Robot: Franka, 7 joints.
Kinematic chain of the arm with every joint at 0, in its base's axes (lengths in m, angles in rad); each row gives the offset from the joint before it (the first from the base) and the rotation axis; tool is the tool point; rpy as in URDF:
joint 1: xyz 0 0 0.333 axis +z
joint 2: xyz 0 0 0 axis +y
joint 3: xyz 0 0 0.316 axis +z
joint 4: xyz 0.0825 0 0 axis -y
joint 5: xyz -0.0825 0 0.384 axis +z
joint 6: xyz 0 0 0 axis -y
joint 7: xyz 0.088 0 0 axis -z
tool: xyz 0 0 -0.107 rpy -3.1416 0 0
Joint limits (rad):
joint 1: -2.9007..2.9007
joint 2: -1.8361..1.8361
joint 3: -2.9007..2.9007
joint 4: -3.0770..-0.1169
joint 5: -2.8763..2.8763
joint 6: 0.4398..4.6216
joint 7: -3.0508..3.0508
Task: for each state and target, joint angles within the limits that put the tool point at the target. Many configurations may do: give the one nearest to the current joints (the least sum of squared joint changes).
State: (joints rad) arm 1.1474 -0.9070 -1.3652 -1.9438 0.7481 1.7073 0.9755
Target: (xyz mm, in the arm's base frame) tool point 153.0 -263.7 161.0
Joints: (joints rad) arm 0.6997 -0.7766 -2.1874 -2.5529 0.4413 1.6002 0.9755
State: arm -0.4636 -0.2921 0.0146 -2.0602 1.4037 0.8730 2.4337
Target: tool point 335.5 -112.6 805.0
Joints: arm -0.5504 -0.3869 -0.1188 -1.7812 1.5175 0.9623 2.4337
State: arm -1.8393 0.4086 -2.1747 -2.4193 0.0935 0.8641 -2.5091
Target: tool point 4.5 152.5 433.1
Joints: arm -2.0910 0.7367 -2.6046 -2.7174 -0.1794 0.5822 -2.5091
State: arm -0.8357 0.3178 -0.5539 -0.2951 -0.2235 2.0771 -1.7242
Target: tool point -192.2 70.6 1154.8
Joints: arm -0.8328 -0.3452 -0.6726 -0.2199 -0.2516 2.2411 -1.7242
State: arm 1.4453 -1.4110 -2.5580 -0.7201 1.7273 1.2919 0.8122
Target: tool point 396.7 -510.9 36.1
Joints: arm 1.6669 -1.5996 -2.5634 -1.1494 1.5393 1.0689 0.8122
